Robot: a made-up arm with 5 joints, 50 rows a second.
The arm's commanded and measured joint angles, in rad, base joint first. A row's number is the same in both.
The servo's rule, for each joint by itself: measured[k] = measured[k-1] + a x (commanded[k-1-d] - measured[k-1]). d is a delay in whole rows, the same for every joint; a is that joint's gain. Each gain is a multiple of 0.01, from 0.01 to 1. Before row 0 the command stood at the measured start. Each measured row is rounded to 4 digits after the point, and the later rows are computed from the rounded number. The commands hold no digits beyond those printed.
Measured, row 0: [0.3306 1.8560 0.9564 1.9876 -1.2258]
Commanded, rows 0 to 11: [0.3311 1.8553 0.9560 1.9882 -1.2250]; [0.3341 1.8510 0.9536 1.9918 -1.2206]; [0.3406 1.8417 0.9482 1.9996 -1.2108]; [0.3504 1.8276 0.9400 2.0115 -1.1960]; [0.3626 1.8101 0.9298 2.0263 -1.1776]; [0.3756 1.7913 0.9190 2.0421 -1.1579]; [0.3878 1.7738 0.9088 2.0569 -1.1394]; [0.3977 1.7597 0.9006 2.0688 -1.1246]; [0.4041 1.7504 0.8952 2.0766 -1.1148]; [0.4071 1.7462 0.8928 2.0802 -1.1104]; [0.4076 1.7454 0.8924 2.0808 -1.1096]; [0.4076 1.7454 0.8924 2.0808 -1.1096]
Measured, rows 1 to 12: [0.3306 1.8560 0.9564 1.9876 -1.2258]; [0.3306 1.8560 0.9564 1.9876 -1.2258]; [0.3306 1.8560 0.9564 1.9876 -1.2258]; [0.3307 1.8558 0.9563 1.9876 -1.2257]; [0.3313 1.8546 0.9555 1.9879 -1.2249]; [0.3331 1.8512 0.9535 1.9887 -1.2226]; [0.3364 1.8451 0.9497 1.9903 -1.2183]; [0.3414 1.8360 0.9441 1.9928 -1.2118]; [0.3479 1.8244 0.9371 1.9963 -1.2032]; [0.3555 1.8112 0.9292 2.0005 -1.1930]; [0.3635 1.7978 0.9212 2.0053 -1.1821]; [0.3712 1.7855 0.9139 2.0103 -1.1713]
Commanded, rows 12 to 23: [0.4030 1.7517 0.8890 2.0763 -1.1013]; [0.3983 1.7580 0.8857 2.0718 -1.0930]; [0.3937 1.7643 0.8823 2.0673 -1.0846]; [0.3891 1.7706 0.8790 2.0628 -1.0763]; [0.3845 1.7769 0.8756 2.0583 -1.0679]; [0.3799 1.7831 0.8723 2.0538 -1.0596]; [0.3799 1.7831 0.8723 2.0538 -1.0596]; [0.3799 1.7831 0.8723 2.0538 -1.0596]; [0.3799 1.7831 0.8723 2.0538 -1.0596]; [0.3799 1.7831 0.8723 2.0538 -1.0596]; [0.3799 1.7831 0.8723 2.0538 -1.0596]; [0.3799 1.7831 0.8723 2.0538 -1.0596]
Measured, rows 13 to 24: [0.3780 1.7753 0.9080 2.0152 -1.1616]; [0.3836 1.7675 0.9036 2.0198 -1.1533]; [0.3882 1.7618 0.9005 2.0241 -1.1463]; [0.3910 1.7592 0.8973 2.0278 -1.1391]; [0.3924 1.7589 0.8941 2.0309 -1.1317]; [0.3926 1.7603 0.8908 2.0334 -1.1242]; [0.3919 1.7630 0.8875 2.0355 -1.1165]; [0.3905 1.7666 0.8842 2.0371 -1.1087]; [0.3885 1.7709 0.8809 2.0383 -1.1008]; [0.3869 1.7741 0.8785 2.0394 -1.0942]; [0.3856 1.7764 0.8768 2.0404 -1.0887]; [0.3845 1.7781 0.8755 2.0413 -1.0840]
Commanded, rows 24 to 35: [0.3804 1.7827 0.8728 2.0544 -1.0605]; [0.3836 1.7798 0.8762 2.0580 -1.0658]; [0.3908 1.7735 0.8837 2.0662 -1.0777]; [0.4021 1.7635 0.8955 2.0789 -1.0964]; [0.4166 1.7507 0.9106 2.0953 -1.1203]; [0.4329 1.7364 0.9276 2.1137 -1.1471]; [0.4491 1.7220 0.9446 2.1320 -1.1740]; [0.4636 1.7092 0.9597 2.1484 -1.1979]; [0.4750 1.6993 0.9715 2.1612 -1.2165]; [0.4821 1.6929 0.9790 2.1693 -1.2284]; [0.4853 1.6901 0.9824 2.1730 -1.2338]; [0.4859 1.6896 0.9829 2.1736 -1.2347]
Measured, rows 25 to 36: [0.3836 1.7794 0.8746 2.0422 -1.0801]; [0.3829 1.7804 0.8740 2.0430 -1.0768]; [0.3823 1.7811 0.8735 2.0438 -1.0740]; [0.3819 1.7815 0.8733 2.0445 -1.0718]; [0.3822 1.7811 0.8741 2.0454 -1.0708]; [0.3838 1.7791 0.8768 2.0469 -1.0719]; [0.3873 1.7750 0.8820 2.0491 -1.0758]; [0.3929 1.7687 0.8900 2.0523 -1.0829]; [0.4005 1.7603 0.9005 2.0566 -1.0932]; [0.4097 1.7503 0.9128 2.0619 -1.1061]; [0.4199 1.7396 0.9259 2.0680 -1.1208]; [0.4304 1.7291 0.9387 2.0745 -1.1361]
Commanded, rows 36 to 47: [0.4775 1.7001 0.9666 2.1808 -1.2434]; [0.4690 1.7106 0.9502 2.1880 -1.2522]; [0.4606 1.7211 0.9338 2.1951 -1.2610]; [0.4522 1.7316 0.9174 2.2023 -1.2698]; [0.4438 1.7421 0.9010 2.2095 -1.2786]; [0.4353 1.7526 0.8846 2.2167 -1.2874]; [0.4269 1.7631 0.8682 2.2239 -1.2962]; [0.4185 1.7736 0.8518 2.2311 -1.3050]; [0.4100 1.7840 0.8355 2.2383 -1.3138]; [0.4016 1.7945 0.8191 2.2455 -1.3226]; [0.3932 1.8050 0.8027 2.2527 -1.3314]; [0.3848 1.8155 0.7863 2.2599 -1.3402]
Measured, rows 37 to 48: [0.4402 1.7197 0.9500 2.0811 -1.1509]; [0.4488 1.7120 0.9591 2.0875 -1.1642]; [0.4558 1.7062 0.9658 2.0935 -1.1755]; [0.4599 1.7046 0.9660 2.0996 -1.1864]; [0.4616 1.7062 0.9616 2.1058 -1.1969]; [0.4614 1.7101 0.9538 2.1121 -1.2072]; [0.4597 1.7157 0.9436 2.1184 -1.2172]; [0.4567 1.7226 0.9317 2.1248 -1.2270]; [0.4526 1.7304 0.9185 2.1312 -1.2367]; [0.4477 1.7389 0.9044 2.1377 -1.2462]; [0.4422 1.7479 0.8897 2.1442 -1.2556]; [0.4361 1.7573 0.8745 2.1508 -1.2649]
